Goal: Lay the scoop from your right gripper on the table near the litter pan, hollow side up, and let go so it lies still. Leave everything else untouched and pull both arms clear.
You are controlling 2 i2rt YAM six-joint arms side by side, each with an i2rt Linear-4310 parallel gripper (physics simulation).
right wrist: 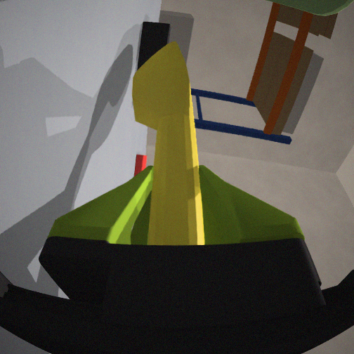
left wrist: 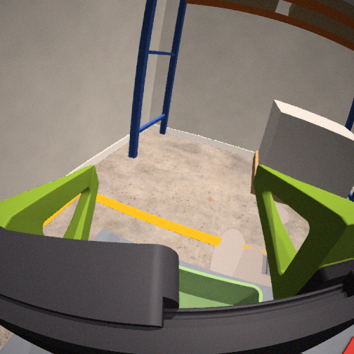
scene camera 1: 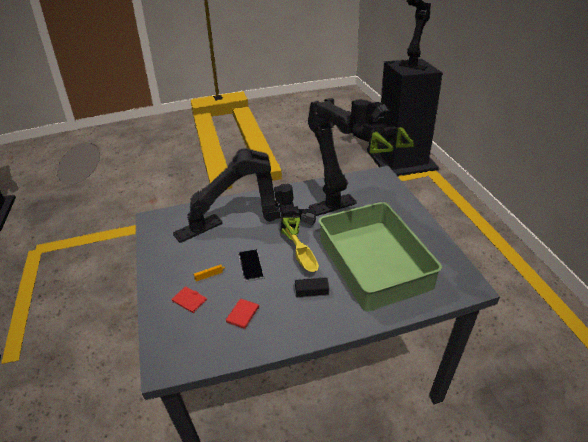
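The yellow scoop is held by its handle in my right gripper, which is shut on it. Its bowl points away from the gripper, hollow side facing up in scene camera 1. In the right wrist view its shadow lies apart from it on the table, so the scoop is above the surface. The green litter pan stands on the table, just right of the scoop in scene camera 1. My left gripper is open and empty, raised high behind the pan.
A black block lies just in front of the scoop's bowl. A black phone-like slab lies left of the scoop. An orange piece and two red flat pieces lie farther left.
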